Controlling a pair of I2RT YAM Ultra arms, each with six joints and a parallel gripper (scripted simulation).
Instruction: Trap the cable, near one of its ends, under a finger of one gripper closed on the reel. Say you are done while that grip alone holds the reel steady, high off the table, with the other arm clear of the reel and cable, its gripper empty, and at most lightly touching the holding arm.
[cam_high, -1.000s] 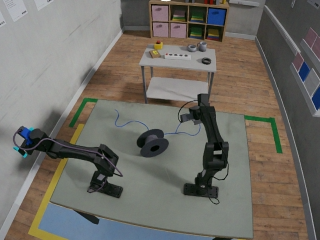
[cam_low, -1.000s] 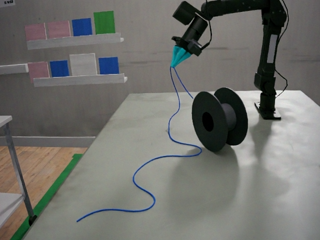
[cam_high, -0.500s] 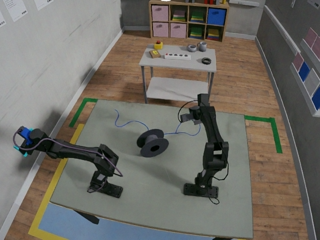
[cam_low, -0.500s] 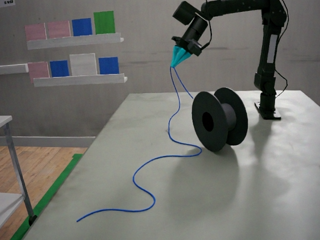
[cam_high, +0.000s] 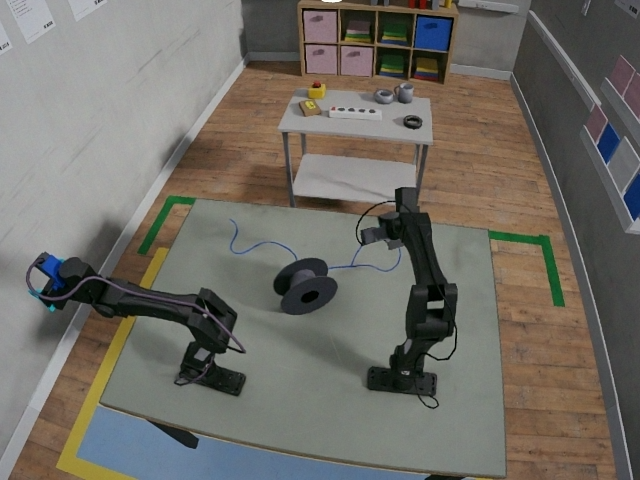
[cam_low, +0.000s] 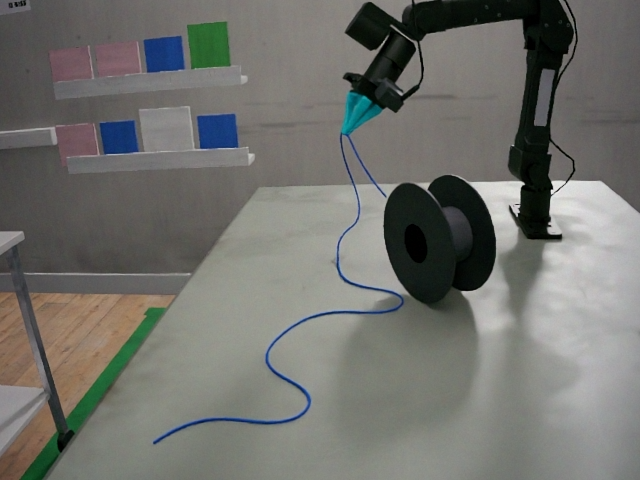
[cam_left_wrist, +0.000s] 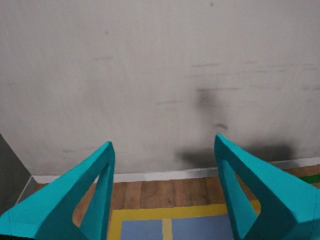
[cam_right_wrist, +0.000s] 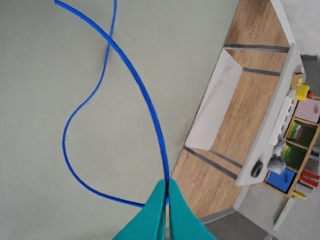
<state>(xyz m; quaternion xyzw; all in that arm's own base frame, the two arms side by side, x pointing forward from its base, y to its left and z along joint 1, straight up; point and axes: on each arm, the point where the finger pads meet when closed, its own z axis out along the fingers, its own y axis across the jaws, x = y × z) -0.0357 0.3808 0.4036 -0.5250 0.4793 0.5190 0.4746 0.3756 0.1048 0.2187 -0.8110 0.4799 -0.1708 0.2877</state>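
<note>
The dark reel is 22 cm ahead of my left hand, 65 cm to the right of it and 31 cm below it.
</note>
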